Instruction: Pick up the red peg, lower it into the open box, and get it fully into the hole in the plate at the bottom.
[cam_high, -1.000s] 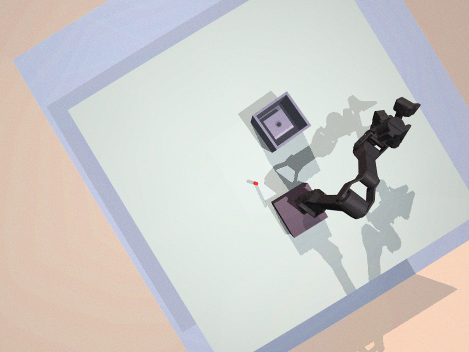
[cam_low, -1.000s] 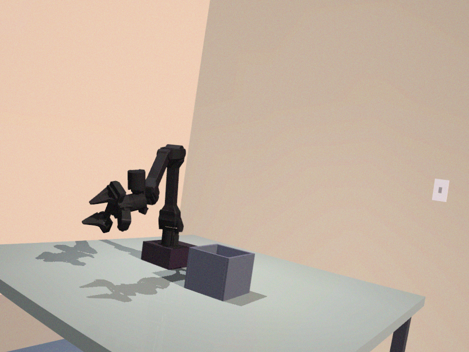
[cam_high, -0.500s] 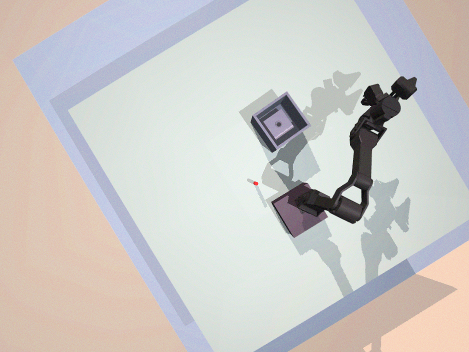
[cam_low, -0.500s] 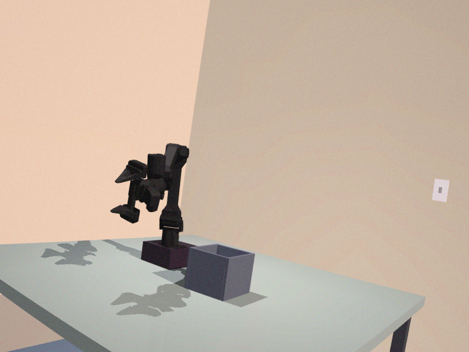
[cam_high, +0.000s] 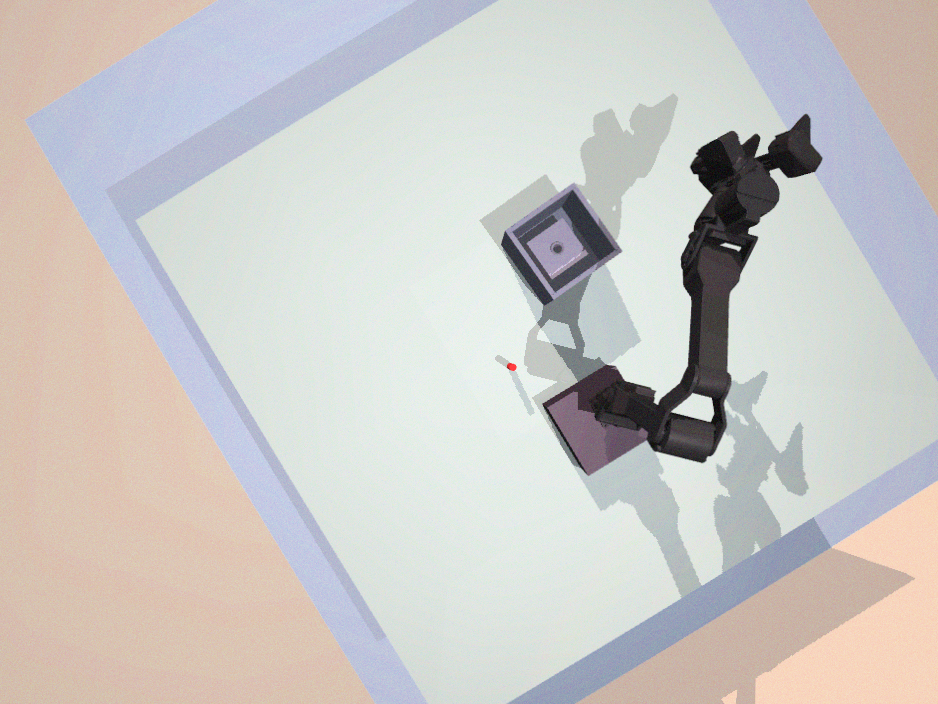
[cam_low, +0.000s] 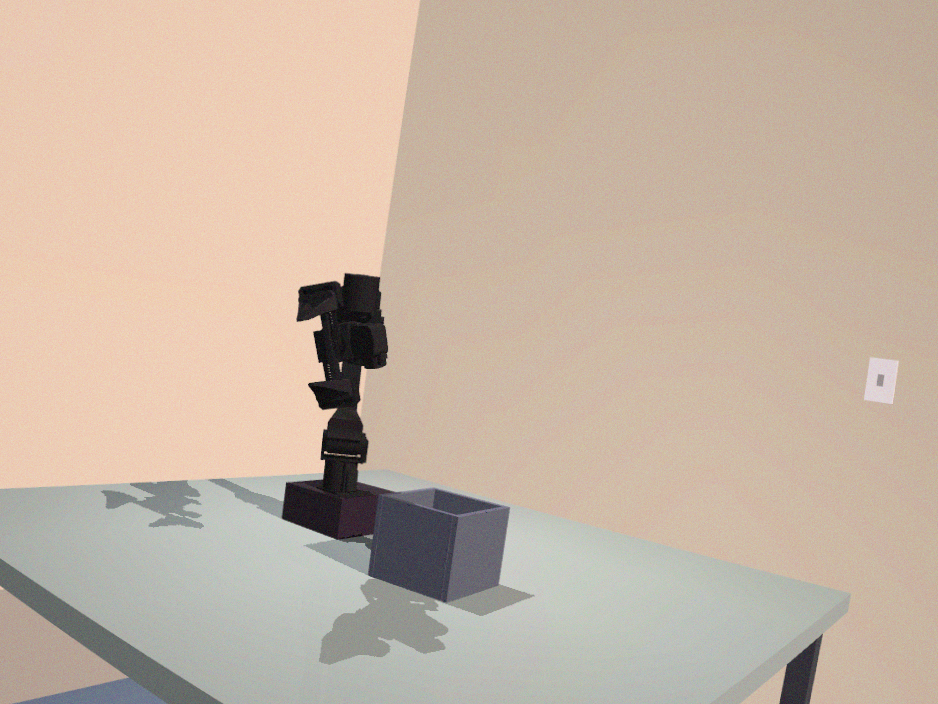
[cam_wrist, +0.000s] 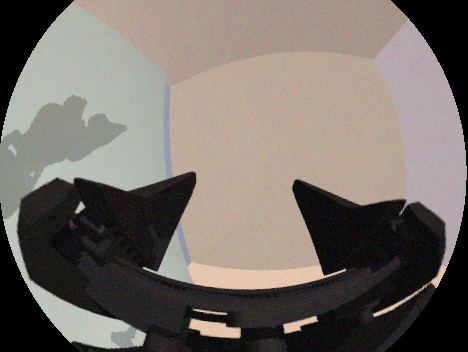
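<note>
My gripper tip is now 13 cm past the red peg, 52 cm to the right of it and 32 cm above it. Round my gripper tip: plate 3 cm ahead, 32 cm to the left, 32 cm below.
</note>
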